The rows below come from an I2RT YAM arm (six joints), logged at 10 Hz.
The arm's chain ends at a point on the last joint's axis. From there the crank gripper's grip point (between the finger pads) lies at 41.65 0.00 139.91 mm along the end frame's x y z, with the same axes.
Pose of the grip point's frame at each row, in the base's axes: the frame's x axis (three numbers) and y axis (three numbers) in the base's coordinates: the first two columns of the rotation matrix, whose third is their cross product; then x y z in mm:
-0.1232 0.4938 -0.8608 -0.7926 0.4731 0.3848 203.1 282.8 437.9
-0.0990 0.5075 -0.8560 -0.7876 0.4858 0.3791 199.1 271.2 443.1
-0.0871 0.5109 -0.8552 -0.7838 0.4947 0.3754 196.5 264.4 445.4
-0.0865 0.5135 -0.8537 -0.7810 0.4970 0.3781 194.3 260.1 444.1
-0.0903 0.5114 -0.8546 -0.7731 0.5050 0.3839 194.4 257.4 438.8
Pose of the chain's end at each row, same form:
-0.1232 0.4938 -0.8608 -0.7926 0.4731 0.3848 124.7 160.1 427.1
-0.0990 0.5075 -0.8560 -0.7876 0.4858 0.3791 118.1 150.5 429.6
-0.0871 0.5109 -0.8552 -0.7838 0.4947 0.3754 114.1 144.8 431.0
-0.0865 0.5135 -0.8537 -0.7810 0.4970 0.3781 111.4 140.9 429.6
-0.0903 0.5114 -0.8546 -0.7731 0.5050 0.3839 110.3 138.8 425.5

